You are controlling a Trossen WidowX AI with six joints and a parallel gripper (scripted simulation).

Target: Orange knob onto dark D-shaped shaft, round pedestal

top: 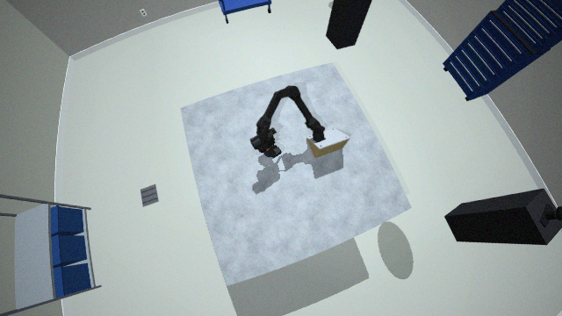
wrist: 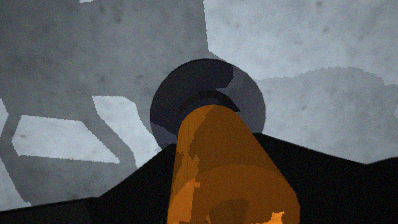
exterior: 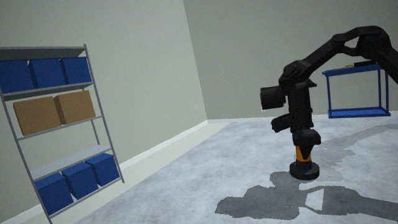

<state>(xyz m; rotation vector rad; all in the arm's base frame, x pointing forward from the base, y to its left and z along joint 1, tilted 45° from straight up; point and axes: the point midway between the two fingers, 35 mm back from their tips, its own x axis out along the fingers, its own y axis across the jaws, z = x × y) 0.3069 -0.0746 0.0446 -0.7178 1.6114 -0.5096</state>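
Right now my gripper tip is 3 cm above the pedestal. Round my gripper tip: orange knob (2 cm above).
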